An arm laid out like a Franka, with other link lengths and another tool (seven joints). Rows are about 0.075 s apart.
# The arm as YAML. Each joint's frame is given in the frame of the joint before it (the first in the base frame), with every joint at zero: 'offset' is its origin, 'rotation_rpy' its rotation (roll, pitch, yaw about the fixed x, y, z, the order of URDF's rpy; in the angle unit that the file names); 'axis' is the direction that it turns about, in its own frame. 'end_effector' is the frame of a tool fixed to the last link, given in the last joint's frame.
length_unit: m
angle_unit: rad
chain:
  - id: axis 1
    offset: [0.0, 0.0, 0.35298]
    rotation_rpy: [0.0, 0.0, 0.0]
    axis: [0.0, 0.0, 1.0]
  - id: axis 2
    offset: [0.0, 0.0, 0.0]
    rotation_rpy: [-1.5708, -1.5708, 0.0]
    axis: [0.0, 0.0, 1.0]
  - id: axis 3
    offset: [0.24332, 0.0, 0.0]
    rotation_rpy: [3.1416, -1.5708, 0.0]
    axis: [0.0, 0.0, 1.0]
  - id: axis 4
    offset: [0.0, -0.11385, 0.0]
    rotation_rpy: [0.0, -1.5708, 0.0]
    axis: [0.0, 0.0, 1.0]
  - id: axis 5
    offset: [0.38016, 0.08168, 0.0]
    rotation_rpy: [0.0, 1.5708, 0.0]
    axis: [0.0, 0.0, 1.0]
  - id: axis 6
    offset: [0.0, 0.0, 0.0]
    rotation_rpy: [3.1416, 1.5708, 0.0]
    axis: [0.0, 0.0, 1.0]
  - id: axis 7
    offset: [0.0, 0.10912, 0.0]
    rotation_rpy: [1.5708, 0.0, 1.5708]
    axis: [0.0, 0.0, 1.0]
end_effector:
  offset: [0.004, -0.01, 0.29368]
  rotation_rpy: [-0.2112, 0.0, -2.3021]
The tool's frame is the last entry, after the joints.
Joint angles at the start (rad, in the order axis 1, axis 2, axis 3, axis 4, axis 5, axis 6, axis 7):
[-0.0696, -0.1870, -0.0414, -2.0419, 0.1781, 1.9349, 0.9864]
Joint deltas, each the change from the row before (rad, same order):
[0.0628, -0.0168, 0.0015, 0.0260, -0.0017, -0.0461, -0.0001]
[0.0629, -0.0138, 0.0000, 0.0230, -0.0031, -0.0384, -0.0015]
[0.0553, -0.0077, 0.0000, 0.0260, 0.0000, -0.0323, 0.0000]
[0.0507, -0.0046, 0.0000, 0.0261, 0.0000, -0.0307, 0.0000]
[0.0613, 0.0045, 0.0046, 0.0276, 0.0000, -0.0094, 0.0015]
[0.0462, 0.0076, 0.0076, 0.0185, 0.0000, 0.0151, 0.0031]
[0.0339, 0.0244, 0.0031, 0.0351, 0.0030, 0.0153, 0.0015]
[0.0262, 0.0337, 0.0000, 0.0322, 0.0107, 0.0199, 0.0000]
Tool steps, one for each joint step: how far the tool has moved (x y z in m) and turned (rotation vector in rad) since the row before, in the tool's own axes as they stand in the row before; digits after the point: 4 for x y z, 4 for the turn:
[0.0375, -0.0173, -0.0149, 0.0165, 0.0167, -0.0690]
[0.0357, -0.0164, -0.0125, 0.0140, 0.0152, -0.0687]
[0.0325, -0.0127, -0.0111, 0.0101, 0.0158, -0.0579]
[0.0296, -0.0116, -0.0098, 0.0105, 0.0140, -0.0532]
[0.0386, -0.0099, -0.0058, -0.0003, 0.0191, -0.0644]
[0.0326, -0.0030, -0.0020, -0.0149, 0.0185, -0.0486]
[0.0257, 0.0045, -0.0004, -0.0170, 0.0187, -0.0325]
[0.0207, 0.0054, 0.0057, -0.0098, 0.0207, -0.0186]

